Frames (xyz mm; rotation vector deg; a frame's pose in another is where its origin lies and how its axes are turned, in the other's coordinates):
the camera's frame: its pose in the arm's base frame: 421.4 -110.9 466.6 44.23 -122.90 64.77
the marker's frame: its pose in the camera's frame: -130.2 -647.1 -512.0 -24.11 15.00 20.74
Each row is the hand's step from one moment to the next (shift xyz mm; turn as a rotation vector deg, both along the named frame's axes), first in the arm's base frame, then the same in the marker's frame.
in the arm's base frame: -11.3 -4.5 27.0 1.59 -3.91 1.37
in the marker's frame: 24.9 -15.5 -4.1 -1.09 -4.26 0.57
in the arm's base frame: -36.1 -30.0 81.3 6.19 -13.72 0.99
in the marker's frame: 73.0 -59.0 -1.5 -6.76 -13.00 3.59
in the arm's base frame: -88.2 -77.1 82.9 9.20 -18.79 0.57
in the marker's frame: 102.0 -82.7 57.9 -10.30 -17.56 4.86
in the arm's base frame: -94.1 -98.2 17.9 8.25 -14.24 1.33
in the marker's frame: 59.4 -61.5 107.3 -8.15 -14.16 2.42
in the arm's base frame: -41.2 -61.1 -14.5 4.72 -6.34 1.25
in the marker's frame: 7.6 -28.7 69.0 -3.96 -6.95 0.08
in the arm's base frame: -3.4 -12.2 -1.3 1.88 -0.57 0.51
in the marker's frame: -1.0 -7.9 9.9 -1.16 -1.24 -1.11
